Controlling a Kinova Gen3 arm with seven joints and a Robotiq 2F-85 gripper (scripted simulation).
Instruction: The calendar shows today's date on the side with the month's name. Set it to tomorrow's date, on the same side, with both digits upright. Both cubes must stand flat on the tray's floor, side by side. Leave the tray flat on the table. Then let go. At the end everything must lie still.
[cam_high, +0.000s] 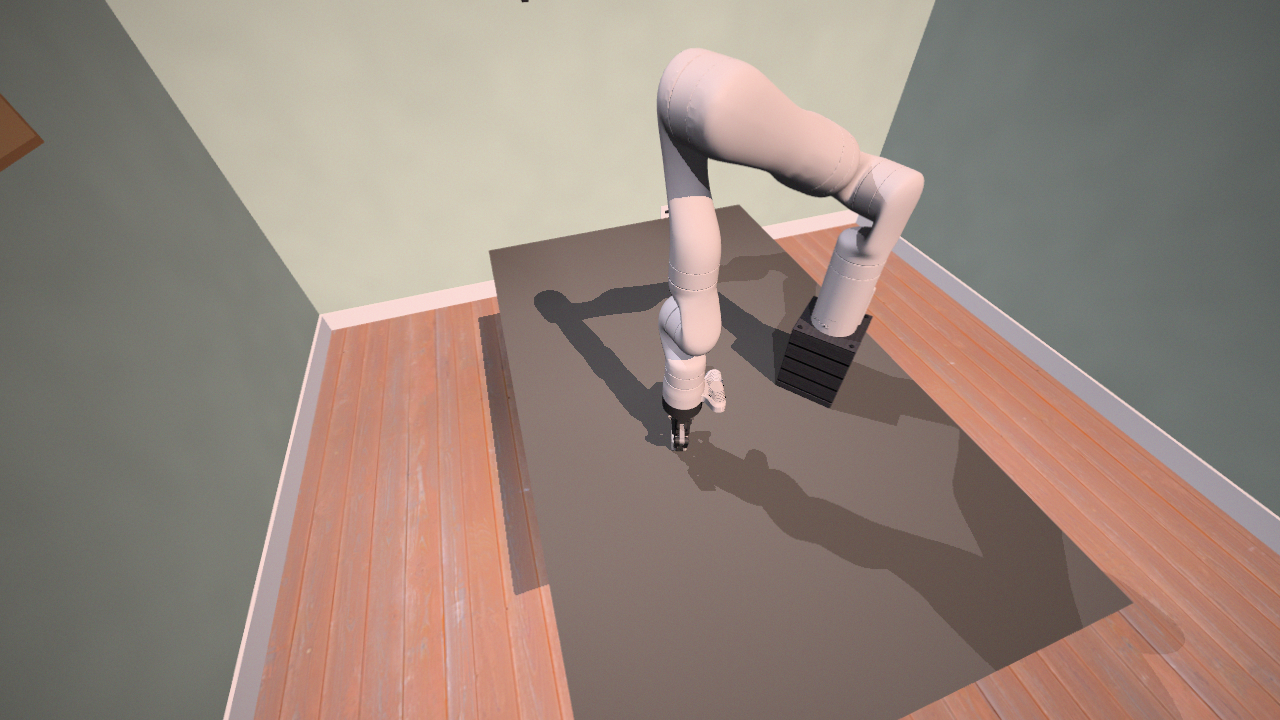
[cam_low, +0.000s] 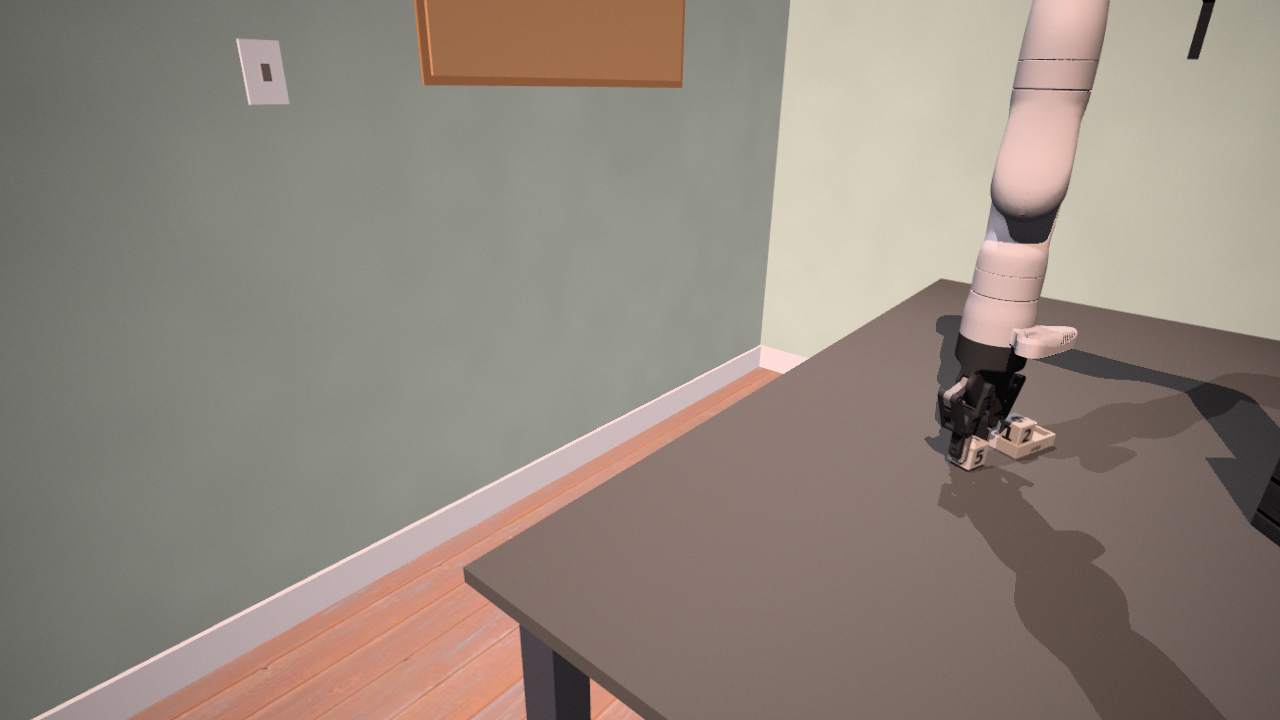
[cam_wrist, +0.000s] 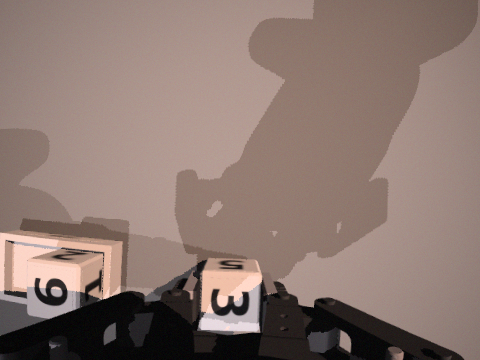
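Right now the cube is 10 mm below my hand. Round my hand: pale tray (50 mm behind, 100 mm to the right, 20 mm below).
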